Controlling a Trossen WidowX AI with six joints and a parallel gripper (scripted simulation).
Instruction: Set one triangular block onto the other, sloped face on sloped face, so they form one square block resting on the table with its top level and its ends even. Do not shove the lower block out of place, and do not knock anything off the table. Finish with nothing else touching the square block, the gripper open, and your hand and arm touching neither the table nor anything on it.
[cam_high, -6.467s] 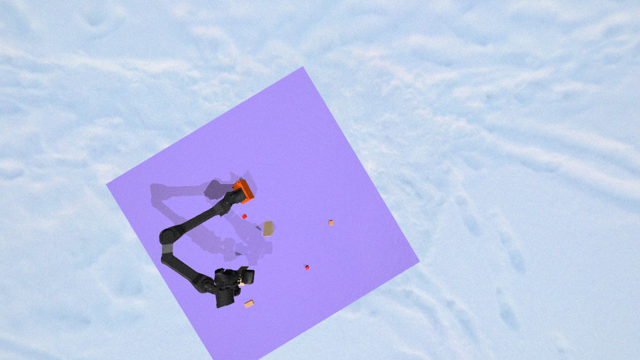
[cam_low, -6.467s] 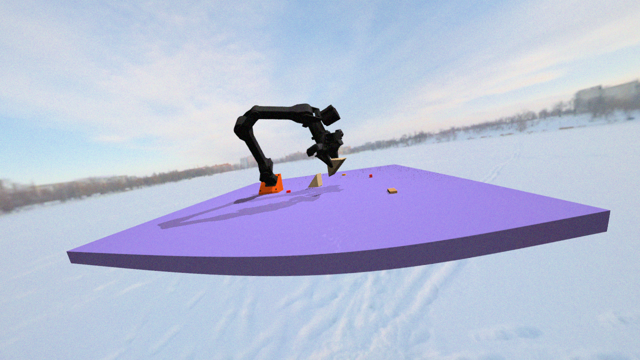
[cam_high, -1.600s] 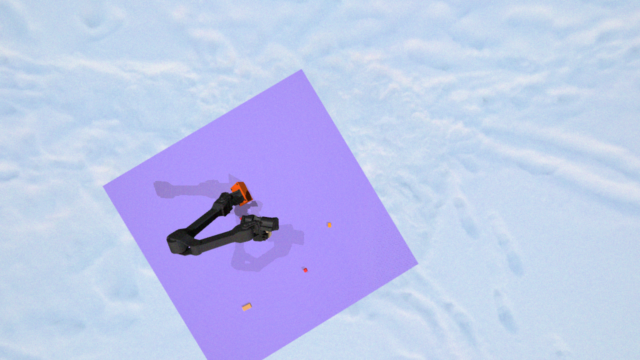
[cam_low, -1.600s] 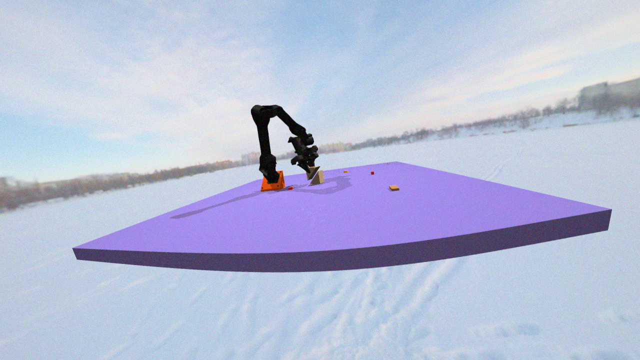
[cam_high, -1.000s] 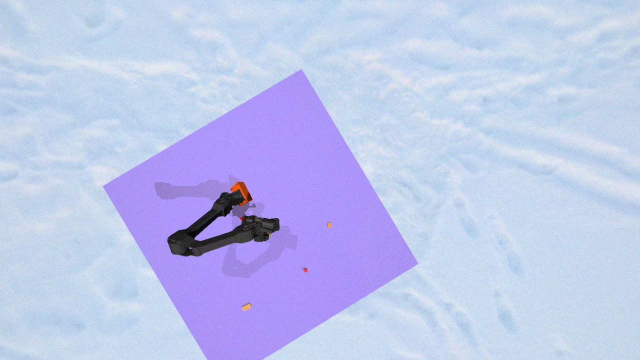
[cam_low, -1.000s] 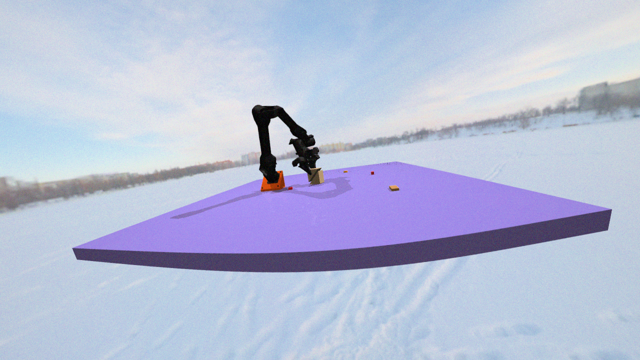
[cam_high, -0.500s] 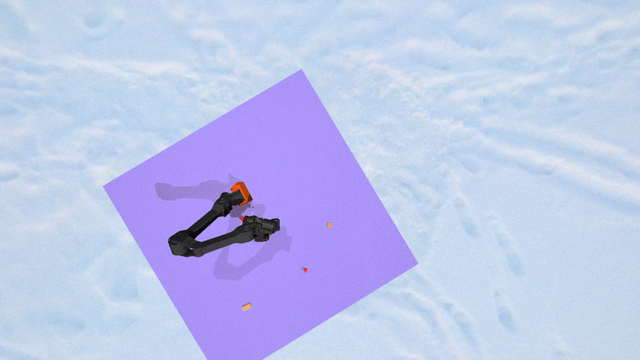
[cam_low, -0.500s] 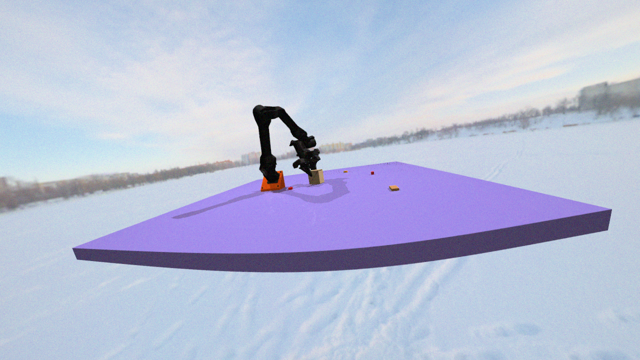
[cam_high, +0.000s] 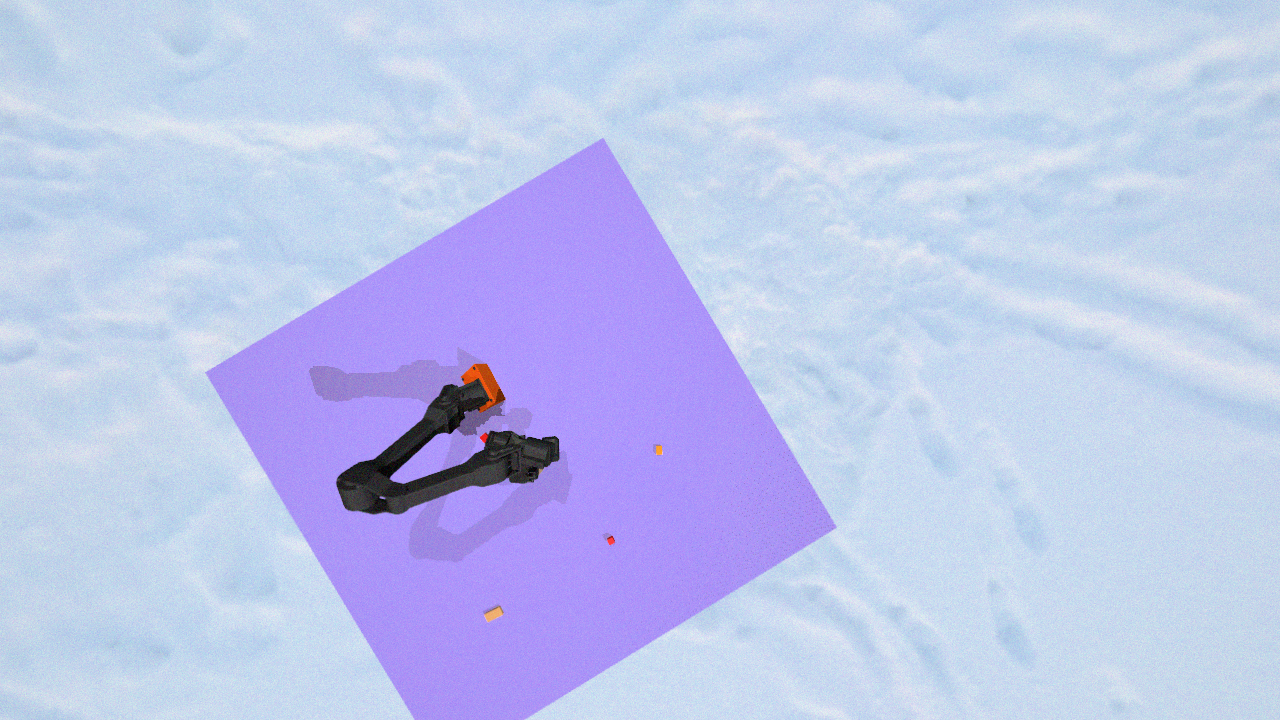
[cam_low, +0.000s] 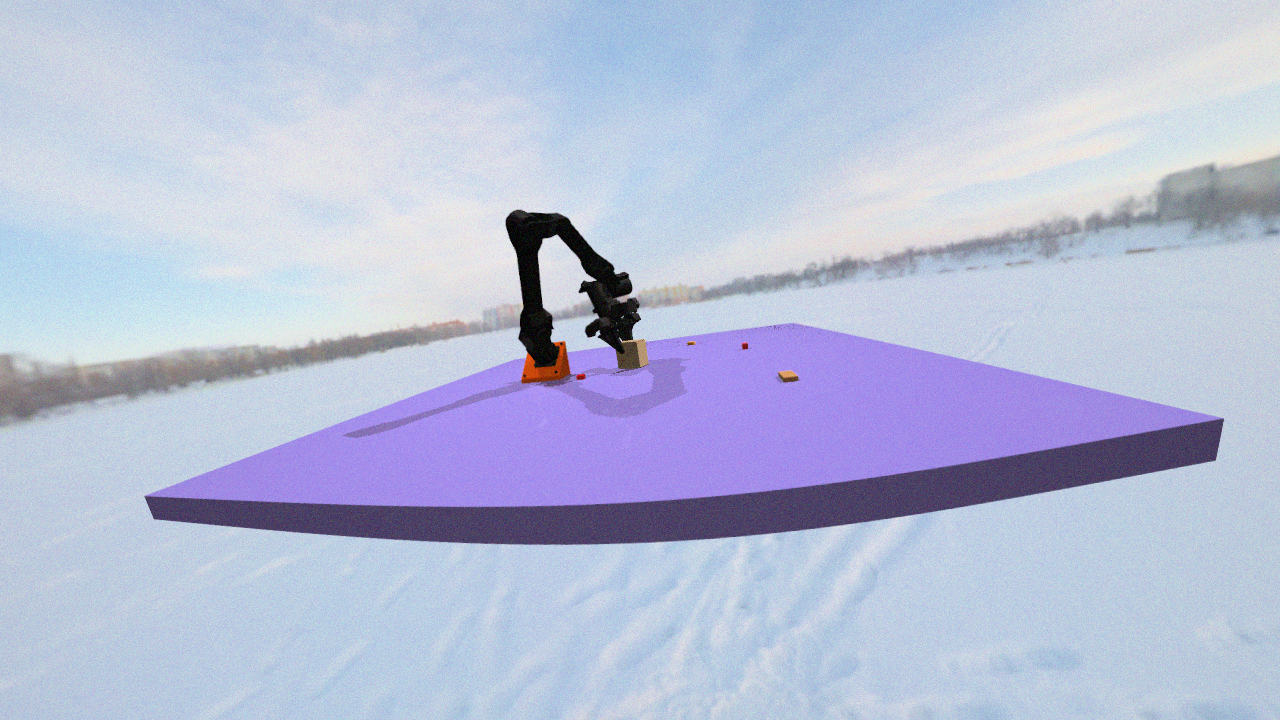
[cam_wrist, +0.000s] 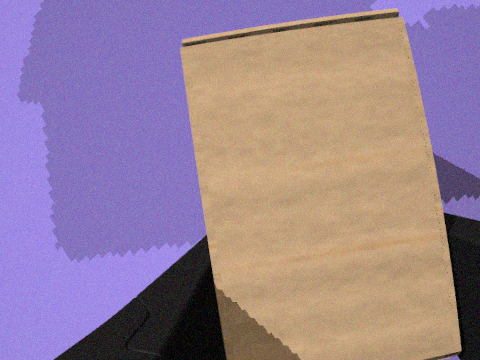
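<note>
Right now my gripper tip is 1 cm past the triangular block and 1 cm below it.
</note>
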